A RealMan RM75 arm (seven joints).
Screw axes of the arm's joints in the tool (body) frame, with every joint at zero. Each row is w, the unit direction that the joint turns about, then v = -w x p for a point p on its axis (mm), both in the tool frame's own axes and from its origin. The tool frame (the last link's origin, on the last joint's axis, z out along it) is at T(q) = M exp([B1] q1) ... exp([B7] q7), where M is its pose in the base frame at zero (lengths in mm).
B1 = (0, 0, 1, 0.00, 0.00, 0.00)
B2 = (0, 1, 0, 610.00, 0.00, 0.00)
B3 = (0, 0, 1, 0.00, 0.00, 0.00)
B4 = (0, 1, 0, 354.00, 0.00, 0.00)
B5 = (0, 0, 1, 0.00, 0.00, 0.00)
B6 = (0, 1, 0, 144.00, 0.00, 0.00)
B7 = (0, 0, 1, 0.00, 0.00, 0.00)
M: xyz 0.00 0.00 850.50 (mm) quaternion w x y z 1 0 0 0
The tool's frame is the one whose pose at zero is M.
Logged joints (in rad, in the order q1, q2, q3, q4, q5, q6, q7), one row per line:
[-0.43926, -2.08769, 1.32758, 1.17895, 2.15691, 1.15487, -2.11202]
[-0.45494, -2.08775, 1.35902, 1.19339, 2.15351, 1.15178, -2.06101]
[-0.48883, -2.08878, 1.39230, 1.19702, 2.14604, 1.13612, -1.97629]
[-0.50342, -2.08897, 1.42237, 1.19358, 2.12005, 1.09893, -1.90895]
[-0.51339, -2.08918, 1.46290, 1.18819, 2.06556, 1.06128, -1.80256]
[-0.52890, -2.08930, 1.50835, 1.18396, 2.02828, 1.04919, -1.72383]
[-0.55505, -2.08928, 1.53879, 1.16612, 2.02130, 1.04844, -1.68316]
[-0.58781, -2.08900, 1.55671, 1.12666, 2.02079, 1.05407, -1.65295]
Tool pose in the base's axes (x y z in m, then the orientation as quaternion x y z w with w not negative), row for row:
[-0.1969, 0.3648, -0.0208, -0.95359, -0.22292, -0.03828, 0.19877]
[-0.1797, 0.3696, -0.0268, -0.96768, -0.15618, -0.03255, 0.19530]
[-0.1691, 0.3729, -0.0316, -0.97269, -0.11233, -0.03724, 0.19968]
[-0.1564, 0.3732, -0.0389, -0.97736, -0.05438, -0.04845, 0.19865]
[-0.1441, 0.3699, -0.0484, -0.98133, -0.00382, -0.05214, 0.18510]
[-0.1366, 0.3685, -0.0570, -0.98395, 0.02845, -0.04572, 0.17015]
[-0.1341, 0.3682, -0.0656, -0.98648, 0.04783, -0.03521, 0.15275]
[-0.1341, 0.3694, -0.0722, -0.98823, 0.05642, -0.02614, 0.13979]
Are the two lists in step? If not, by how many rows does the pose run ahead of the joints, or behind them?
The pose runs 1 row ahead of the joints: the pose in row i belongs to the joints in row i + 1.
